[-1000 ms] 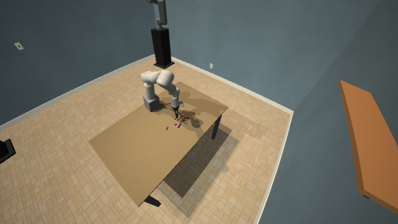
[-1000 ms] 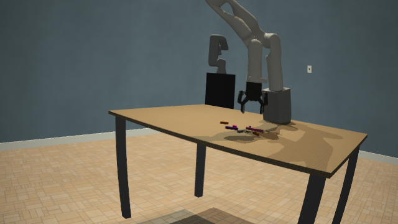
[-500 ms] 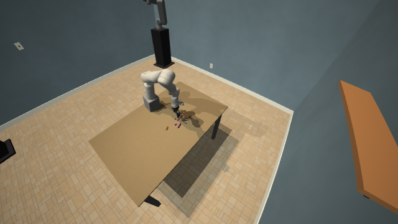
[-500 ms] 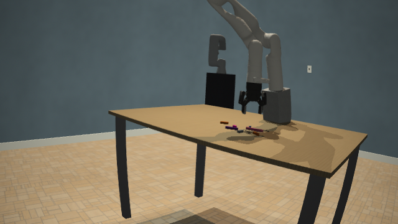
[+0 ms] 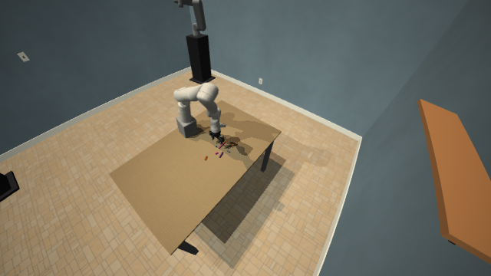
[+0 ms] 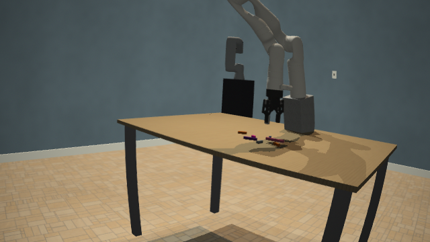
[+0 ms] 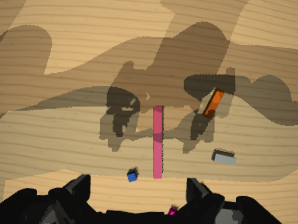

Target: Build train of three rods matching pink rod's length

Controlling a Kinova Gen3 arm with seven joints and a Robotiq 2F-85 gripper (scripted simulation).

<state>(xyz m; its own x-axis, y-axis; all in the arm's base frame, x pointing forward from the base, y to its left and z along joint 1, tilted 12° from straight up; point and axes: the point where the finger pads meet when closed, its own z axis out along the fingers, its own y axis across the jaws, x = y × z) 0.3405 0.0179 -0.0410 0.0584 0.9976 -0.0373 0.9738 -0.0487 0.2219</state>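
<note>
Now: the blue rod 70 mm below my hand, 10 mm to the right of it and 10 mm behind it. The rest, counted from my hand: pink rod (70 mm below, 30 mm to the left, 20 mm ahead); purple rod (80 mm ahead, 70 mm below, 60 mm to the right); magenta rod (70 mm to the right, 70 mm below, 40 mm ahead).
</note>
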